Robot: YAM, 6 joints.
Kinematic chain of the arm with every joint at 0, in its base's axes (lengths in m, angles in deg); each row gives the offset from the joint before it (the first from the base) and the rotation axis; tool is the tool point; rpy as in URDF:
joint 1: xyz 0 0 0.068 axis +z
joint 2: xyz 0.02 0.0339 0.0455 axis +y
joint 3: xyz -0.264 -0.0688 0 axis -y
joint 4: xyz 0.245 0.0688 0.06 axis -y
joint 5: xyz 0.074 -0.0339 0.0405 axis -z
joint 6: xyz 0.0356 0 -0.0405 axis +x
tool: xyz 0 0 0 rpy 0 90 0
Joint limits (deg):
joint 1: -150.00..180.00
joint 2: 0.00..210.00
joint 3: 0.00..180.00
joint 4: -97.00..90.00
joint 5: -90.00..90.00
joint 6: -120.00..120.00
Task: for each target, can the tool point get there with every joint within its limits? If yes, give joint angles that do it. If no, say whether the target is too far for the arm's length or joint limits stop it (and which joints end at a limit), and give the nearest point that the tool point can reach.
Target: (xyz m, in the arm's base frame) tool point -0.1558 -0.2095 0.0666
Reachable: yes | joints -124.04 107.16 19.96 54.99 19.40 87.38
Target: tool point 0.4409 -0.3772 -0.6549
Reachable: no: too far | nearest point 0.3160 -0.2703 -0.3394 | short by 0.356 m
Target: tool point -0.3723 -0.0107 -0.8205
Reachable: no: too far | nearest point -0.3038 -0.0008 -0.3761 | short by 0.450 m
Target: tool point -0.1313 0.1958 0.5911
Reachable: yes | joints -57.35 27.56 113.80 -7.93 7.89 46.21
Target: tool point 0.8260 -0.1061 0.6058
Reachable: no: too far | nearest point 0.5508 -0.0707 0.4377 | short by 0.324 m
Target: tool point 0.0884 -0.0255 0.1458
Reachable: yes | joints -15.83 48.09 21.82 -62.65 0.65 43.28
